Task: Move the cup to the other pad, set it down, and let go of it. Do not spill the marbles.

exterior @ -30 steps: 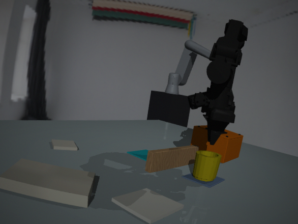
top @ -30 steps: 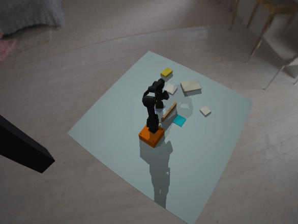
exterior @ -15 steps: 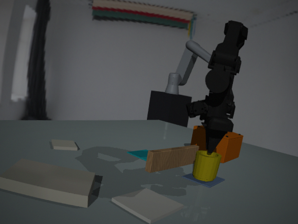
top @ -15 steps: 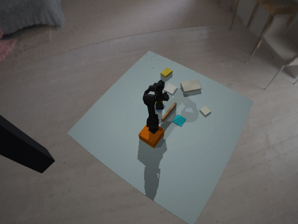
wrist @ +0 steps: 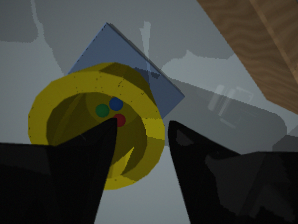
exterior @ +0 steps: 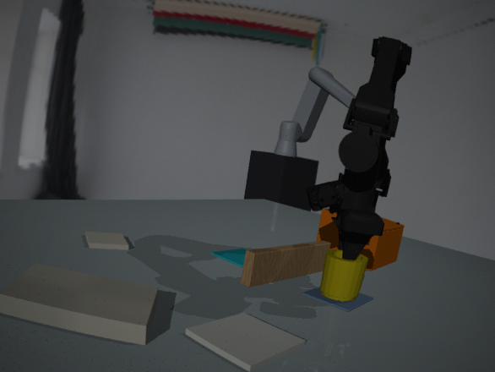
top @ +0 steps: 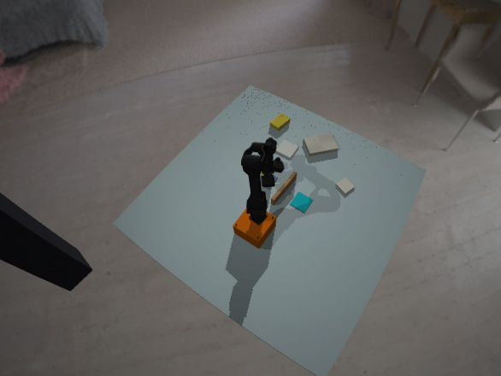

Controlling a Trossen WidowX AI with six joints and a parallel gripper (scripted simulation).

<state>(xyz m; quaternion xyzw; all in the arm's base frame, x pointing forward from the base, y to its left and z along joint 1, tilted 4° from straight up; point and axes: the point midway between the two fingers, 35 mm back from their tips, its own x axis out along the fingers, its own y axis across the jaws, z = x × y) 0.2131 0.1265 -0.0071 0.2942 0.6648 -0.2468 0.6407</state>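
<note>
Right now the yellow cup is 2 cm to the left of my gripper tip, 1 cm below it and 1 cm ahead of it. The rest, counted from my gripper tip: blue pad: 6 cm below, 2 cm to the left, 2 cm ahead; teal pad: 21 cm to the right, 6 cm below, 3 cm ahead; wooden block: 10 cm to the right, 3 cm below, 2 cm ahead.
</note>
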